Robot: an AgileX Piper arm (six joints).
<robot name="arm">
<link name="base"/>
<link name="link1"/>
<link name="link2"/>
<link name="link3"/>
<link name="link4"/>
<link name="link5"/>
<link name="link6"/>
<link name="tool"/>
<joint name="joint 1" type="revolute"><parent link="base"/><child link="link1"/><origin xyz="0 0 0.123" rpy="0 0 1.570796"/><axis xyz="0 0 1"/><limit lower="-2.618" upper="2.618"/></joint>
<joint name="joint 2" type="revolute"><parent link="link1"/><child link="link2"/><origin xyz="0 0 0" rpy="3.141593 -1.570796 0"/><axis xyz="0 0 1"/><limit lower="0" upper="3.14"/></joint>
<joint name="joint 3" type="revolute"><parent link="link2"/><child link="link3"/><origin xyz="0.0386 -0.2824 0" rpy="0 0 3.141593"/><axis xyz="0 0 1"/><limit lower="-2.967" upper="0"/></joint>
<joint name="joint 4" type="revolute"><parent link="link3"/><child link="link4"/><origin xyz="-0.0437 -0.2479 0" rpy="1.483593 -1.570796 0"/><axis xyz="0 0 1"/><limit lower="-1.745" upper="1.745"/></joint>
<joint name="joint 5" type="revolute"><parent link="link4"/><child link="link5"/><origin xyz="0 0 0" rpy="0 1.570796 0"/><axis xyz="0 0 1"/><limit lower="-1.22" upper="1.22"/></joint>
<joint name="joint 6" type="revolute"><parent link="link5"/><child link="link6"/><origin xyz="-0.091 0 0" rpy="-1.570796 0 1.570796"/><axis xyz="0 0 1"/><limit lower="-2.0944" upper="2.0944"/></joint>
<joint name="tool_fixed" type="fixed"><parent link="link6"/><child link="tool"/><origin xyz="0 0 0" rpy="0 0 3.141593"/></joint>
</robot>
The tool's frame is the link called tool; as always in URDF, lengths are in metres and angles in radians.
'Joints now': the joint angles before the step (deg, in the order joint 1, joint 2, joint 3, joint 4, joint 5, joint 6). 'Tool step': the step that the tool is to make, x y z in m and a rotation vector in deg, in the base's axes. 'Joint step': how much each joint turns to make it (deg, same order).
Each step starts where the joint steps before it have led.
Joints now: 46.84, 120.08, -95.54, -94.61, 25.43, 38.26
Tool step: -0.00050, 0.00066, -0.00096, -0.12, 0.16, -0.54
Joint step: 0.21, 0.16, -0.12, 0.72, 0.68, -0.48
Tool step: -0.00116, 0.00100, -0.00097, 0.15, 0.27, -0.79
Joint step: 0.34, 0.15, -0.10, 0.83, 0.96, -0.19
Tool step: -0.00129, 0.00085, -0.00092, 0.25, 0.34, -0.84
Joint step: 0.34, 0.11, -0.07, 0.87, 0.97, -0.09
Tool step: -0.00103, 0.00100, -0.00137, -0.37, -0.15, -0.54
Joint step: 0.31, 0.19, 0.00, -0.02, 0.93, -0.04
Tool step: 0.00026, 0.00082, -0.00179, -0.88, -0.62, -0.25
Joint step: 0.16, 0.36, -0.08, -0.85, 0.74, 0.00
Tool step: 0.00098, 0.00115, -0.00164, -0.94, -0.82, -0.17
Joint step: 0.11, 0.50, -0.30, -1.07, 0.69, 0.00
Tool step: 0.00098, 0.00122, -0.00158, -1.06, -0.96, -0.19
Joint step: 0.12, 0.53, -0.32, -1.19, 0.79, -0.03
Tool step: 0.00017, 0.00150, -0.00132, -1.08, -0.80, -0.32
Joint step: 0.24, 0.47, -0.33, -0.64, 0.97, -0.47
